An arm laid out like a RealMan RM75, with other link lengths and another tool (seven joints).
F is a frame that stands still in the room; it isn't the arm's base.
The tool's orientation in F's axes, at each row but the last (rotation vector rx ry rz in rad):
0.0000 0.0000 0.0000
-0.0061 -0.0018 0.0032
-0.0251 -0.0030 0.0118
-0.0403 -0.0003 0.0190
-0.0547 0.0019 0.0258
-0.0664 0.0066 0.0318
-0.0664 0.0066 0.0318
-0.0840 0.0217 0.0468
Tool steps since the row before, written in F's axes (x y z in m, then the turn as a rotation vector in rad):
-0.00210 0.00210 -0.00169 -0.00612 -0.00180 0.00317
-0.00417 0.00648 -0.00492 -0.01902 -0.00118 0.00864
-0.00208 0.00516 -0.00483 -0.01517 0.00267 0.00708
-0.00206 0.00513 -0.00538 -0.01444 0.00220 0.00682
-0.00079 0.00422 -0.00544 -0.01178 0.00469 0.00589
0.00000 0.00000 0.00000 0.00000 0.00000 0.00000
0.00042 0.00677 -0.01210 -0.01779 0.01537 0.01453
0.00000 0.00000 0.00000 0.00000 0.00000 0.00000
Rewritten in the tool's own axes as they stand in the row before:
-0.00210 0.00210 -0.00169 -0.00612 -0.00180 0.00317
-0.00416 0.00652 -0.00487 -0.01901 -0.00117 0.00867
-0.00203 0.00530 -0.00469 -0.01512 0.00267 0.00719
-0.00196 0.00538 -0.00517 -0.01440 0.00220 0.00691
-0.00067 0.00453 -0.00520 -0.01167 0.00466 0.00612
0.00000 0.00000 0.00000 0.00000 0.00000 0.00000
0.00073 0.00754 -0.01162 -0.01741 0.01494 0.01542
0.00000 0.00000 0.00000 0.00000 0.00000 0.00000

